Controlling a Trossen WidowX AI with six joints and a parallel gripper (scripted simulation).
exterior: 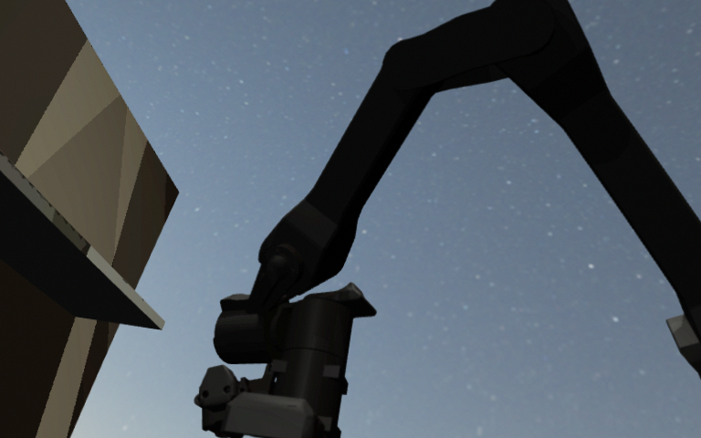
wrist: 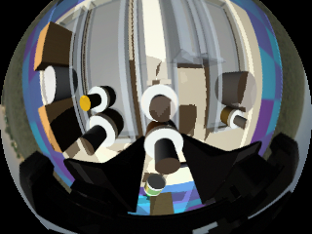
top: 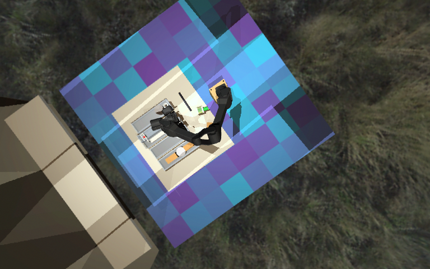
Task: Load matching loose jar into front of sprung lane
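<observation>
The black bar is 10 cm behind my gripper tip, 9 cm to the right of it and 4 cm below it.
</observation>
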